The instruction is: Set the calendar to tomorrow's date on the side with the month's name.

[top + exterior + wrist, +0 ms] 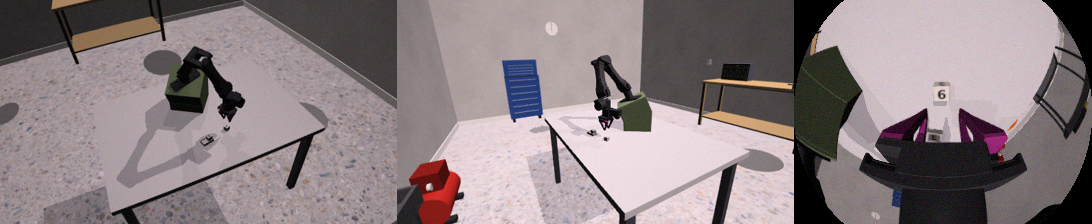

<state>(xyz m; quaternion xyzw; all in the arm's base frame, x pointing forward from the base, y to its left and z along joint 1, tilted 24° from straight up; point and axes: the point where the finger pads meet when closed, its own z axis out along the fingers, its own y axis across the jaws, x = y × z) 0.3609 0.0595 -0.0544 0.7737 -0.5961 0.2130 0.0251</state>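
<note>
My gripper is now 8 cm above the white cube. Round my hand: calendar tray 16 cm to the right, 8 cm below.
</note>
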